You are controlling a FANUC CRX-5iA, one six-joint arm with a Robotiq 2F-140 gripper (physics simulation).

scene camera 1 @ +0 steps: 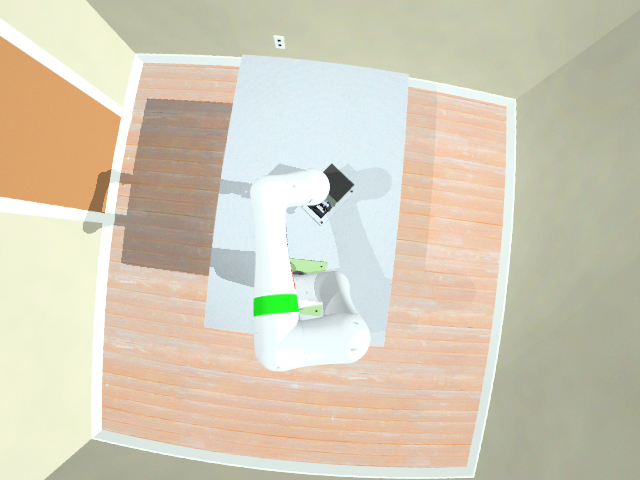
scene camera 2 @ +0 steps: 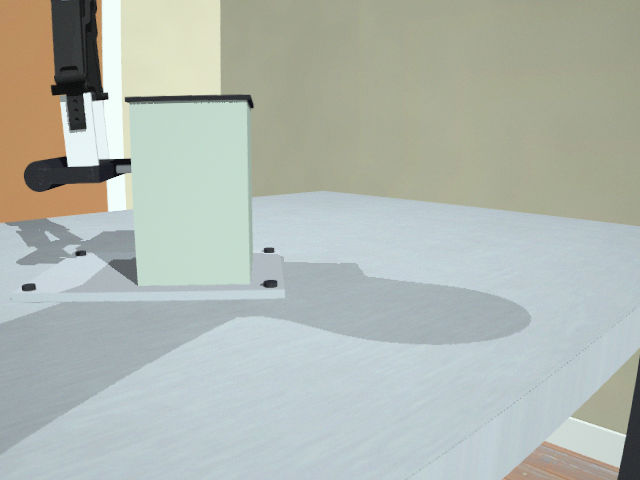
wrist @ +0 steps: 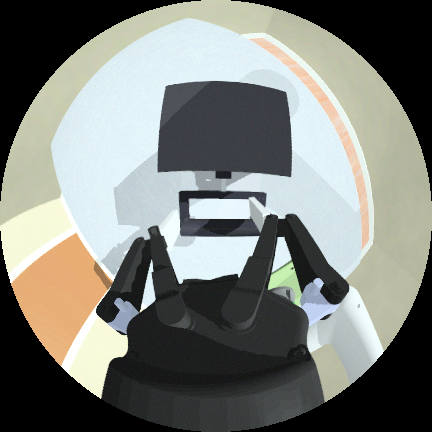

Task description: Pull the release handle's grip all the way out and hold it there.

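The release handle's grip point(scene camera 2: 46, 175) point(wrist: 222, 228) is a dark bar with a rectangular frame, standing out from a pale green housing point(scene camera 2: 191, 196) with a dark lid point(wrist: 225, 130) point(scene camera 1: 339, 183). A short grey rod point(scene camera 2: 124, 168) point(wrist: 223, 184) shows between the grip's frame and the housing. My gripper point(scene camera 2: 86, 155) point(wrist: 213, 211) points down from above and is shut on the grip, with its white finger pads at the two ends of the frame. In scene camera 1, the arm hides part of the housing and most of the gripper.
The housing stands on a bolted base plate point(scene camera 2: 268, 294) on the light grey table point(scene camera 2: 361, 392) point(scene camera 1: 320, 103). The white arm point(scene camera 1: 271, 242) reaches over the table. Pale green plates point(scene camera 1: 310, 265) lie by the arm's base. A wall stands behind the table's far end.
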